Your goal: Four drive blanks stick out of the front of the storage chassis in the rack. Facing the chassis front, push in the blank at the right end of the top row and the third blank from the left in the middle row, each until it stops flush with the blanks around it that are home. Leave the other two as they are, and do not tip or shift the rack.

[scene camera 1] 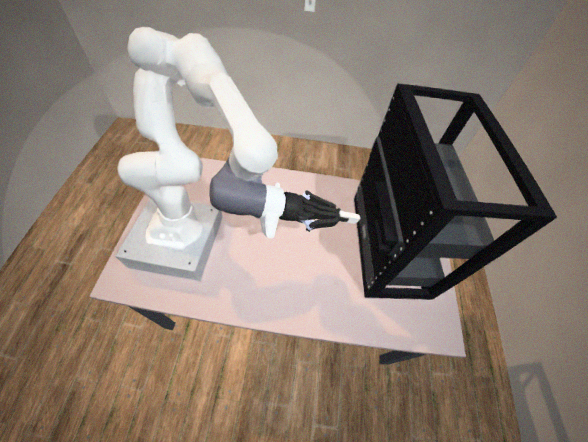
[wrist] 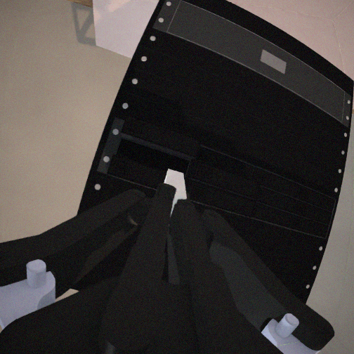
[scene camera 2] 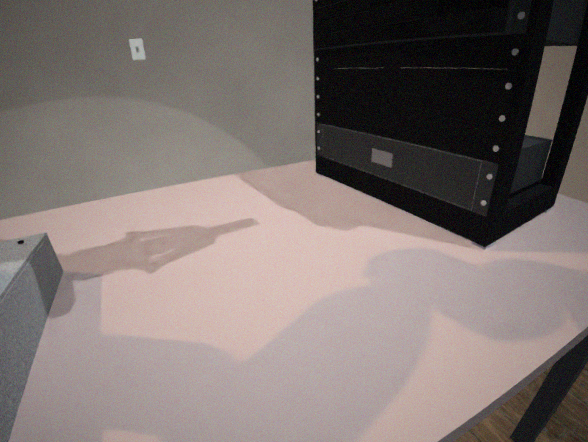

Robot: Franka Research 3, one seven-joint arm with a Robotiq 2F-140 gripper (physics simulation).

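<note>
The black rack [scene camera 1: 422, 145] [scene camera 2: 400, 197] [wrist: 300, 51] stands upright. The storage chassis [wrist: 112, 145] shows in the wrist view as a dark band across the rack, with its bottom edge uppermost. Dark blanks and a dark recess show near its left side there; single blanks and how far each sticks out are hard to tell. My gripper [scene camera 1: 341, 216] [wrist: 171, 183] is shut and empty, pointing at the chassis front. Its white tip [scene camera 1: 349, 216] [wrist: 175, 181] overlaps the chassis front in the wrist view, right of the recess; contact cannot be told. The gripper does not show in scene camera 2.
A grey panel [scene camera 2: 425, 172] [wrist: 225, 47] with a pale label is low on the rack. The rack stands on a pink table top [scene camera 1: 280, 280] [scene camera 2: 300, 260]. The arm's grey base block [scene camera 1: 165, 262] [scene camera 2: 30, 295] is at the table's other end. Arm shadows cross the table.
</note>
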